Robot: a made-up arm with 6 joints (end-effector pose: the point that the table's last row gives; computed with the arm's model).
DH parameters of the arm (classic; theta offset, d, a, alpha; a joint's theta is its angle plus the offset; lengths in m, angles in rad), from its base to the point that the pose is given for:
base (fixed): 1.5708 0.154 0 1.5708
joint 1: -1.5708 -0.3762 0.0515 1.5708
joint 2: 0 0.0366 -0.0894 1.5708
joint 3: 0 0.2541 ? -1.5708
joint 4: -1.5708 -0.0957 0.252 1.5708
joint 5: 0 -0.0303 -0.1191 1.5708
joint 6: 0 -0.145 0.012 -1.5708
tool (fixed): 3.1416 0.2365 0 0
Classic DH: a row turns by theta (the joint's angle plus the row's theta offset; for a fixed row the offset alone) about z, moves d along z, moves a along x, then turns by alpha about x.
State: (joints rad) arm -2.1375 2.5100 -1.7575 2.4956 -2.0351 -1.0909
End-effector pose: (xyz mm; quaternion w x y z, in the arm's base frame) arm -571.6 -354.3 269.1 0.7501 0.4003 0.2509 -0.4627
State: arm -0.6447 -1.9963 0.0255 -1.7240 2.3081 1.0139
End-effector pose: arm 112.9 218.3 -219.8 0.0003 0.9361 0.3393 0.0928
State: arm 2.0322 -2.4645 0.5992 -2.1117 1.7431 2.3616
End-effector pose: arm -41.5 -273.1 553.6 0.8923 0.3918 0.2206 0.0396
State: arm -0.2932 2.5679 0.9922 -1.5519 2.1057 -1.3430
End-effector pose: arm -231.5 41.8 -148.1 0.3394 0.0324 -0.6971 0.6307
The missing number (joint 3, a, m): -0.0797
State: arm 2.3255 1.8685 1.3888 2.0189 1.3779 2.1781
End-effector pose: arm -93.0 -46.9 294.3 0.2946 -0.1102 0.7169 -0.6221
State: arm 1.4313 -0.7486 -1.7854 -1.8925 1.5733 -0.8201
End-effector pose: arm -389.8 -111.8 -15.1 0.7848 -0.6180 -0.0212 -0.0422
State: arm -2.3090 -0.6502 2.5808 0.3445 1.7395 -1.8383
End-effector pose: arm -544.4 222.0 55.0 0.2563 -0.3560 0.8735 -0.2110
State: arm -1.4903 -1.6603 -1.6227 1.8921 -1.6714 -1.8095
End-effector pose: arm -54.0 -24.0 -55.5 0.6663 0.4711 0.4254 0.3913
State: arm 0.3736 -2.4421 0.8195 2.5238 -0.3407 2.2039
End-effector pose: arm -35.3 91.3 -34.3 0.3924 0.1428 0.7757 0.4733
